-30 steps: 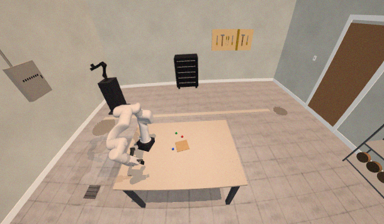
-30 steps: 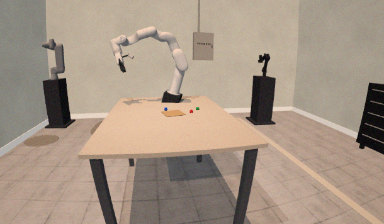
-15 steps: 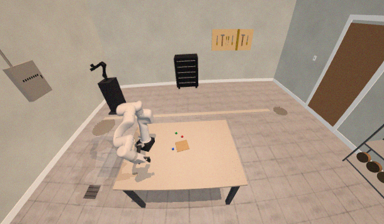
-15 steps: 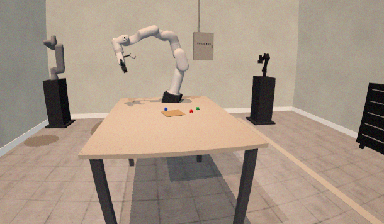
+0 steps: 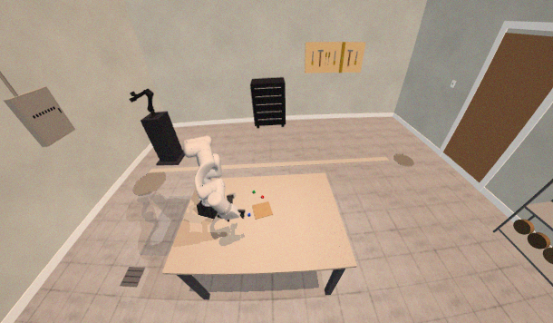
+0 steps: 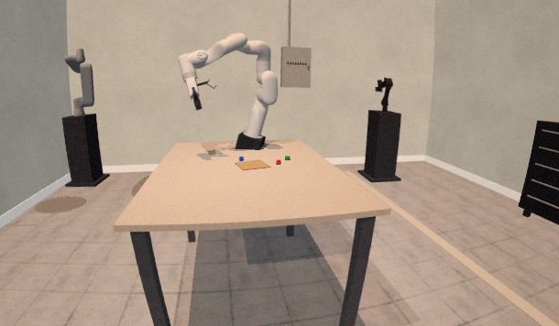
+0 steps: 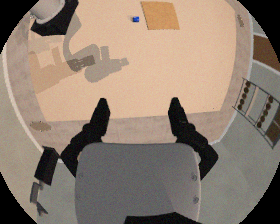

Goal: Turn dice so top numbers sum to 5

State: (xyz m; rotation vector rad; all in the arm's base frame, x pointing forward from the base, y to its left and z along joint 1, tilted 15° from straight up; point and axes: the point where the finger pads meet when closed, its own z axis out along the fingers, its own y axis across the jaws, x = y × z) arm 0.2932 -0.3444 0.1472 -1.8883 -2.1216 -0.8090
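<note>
The blue die lies 2 cm ahead of my hand, 22 cm to the left of it and 27 cm below it. The rest, counted from my hand: red die 11 cm ahead, 40 cm to the left, 27 cm below; green die 3 cm ahead, 46 cm to the left, 27 cm below; brown mat 11 cm ahead, 27 cm to the left, 28 cm below.
</note>
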